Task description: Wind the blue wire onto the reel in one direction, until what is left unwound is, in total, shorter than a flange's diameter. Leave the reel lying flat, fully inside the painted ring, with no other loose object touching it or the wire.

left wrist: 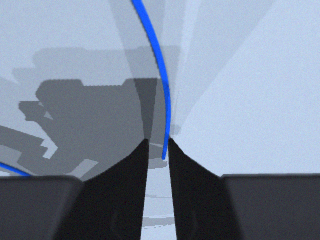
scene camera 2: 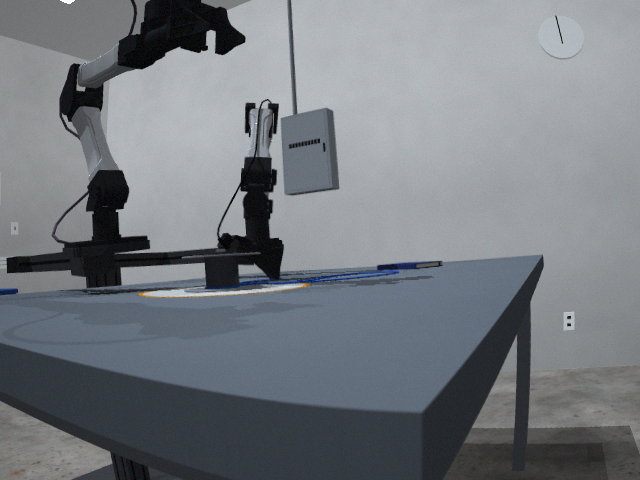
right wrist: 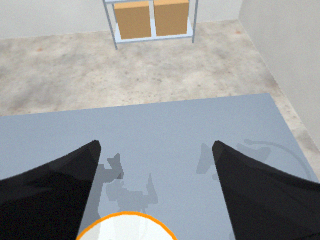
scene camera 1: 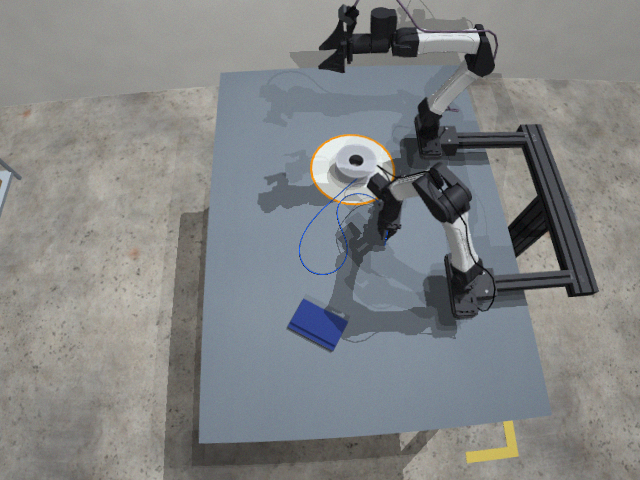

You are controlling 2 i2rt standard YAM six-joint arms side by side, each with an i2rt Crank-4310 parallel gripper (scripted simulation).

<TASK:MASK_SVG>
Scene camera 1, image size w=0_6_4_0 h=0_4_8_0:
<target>my right gripper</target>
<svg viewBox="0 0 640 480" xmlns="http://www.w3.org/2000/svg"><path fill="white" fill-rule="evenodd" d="M339 19L334 32L319 46L319 51L337 50L318 66L318 69L345 73L345 58L347 58L347 64L351 64L353 61L352 51L353 54L371 53L371 46L369 46L369 43L371 43L371 33L353 34L352 41L352 37L350 38L350 26L346 24L346 31L344 31L343 21Z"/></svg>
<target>blue book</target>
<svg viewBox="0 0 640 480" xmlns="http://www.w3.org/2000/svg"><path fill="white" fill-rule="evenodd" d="M303 299L288 328L334 351L348 321Z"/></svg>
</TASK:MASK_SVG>
